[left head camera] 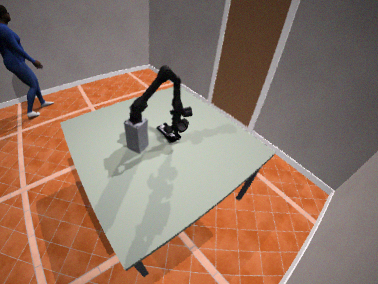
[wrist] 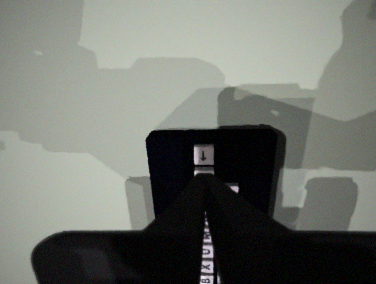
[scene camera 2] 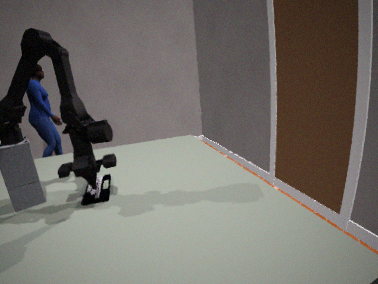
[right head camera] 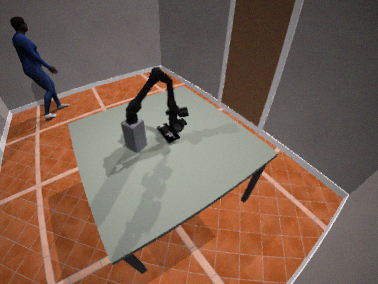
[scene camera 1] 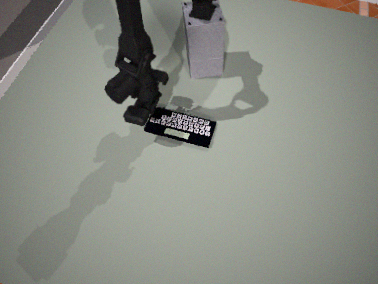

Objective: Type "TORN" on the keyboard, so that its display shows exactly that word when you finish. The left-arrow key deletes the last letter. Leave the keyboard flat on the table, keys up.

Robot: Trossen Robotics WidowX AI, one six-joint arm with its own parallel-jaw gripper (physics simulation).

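The black keyboard [scene camera 1: 199,141] [scene camera 2: 101,197] [wrist: 171,150] lies flat on the table, keys up. Its pale display [scene camera 1: 176,134] shows in scene camera 1; I can make out no letters on it. My gripper [wrist: 203,180] [scene camera 2: 94,186] is shut and empty, pointing down over the keyboard's arrow-key end. In the wrist view the arrow key [wrist: 203,154] is uncovered, just beyond my fingertips. The tips cover most of the key beside it, whose letter is hidden. More white keys show through the gap between my fingers. Whether the tips touch a key I cannot tell.
The arm's grey base block [left head camera: 136,136] [right head camera: 134,136] [scene camera 1: 206,55] [scene camera 2: 22,177] stands on the pale green table [left head camera: 200,175] near the keyboard. A person in blue [left head camera: 17,52] [right head camera: 32,60] [scene camera 2: 40,107] is beyond the table. A brown door [left head camera: 245,60] is in the wall.
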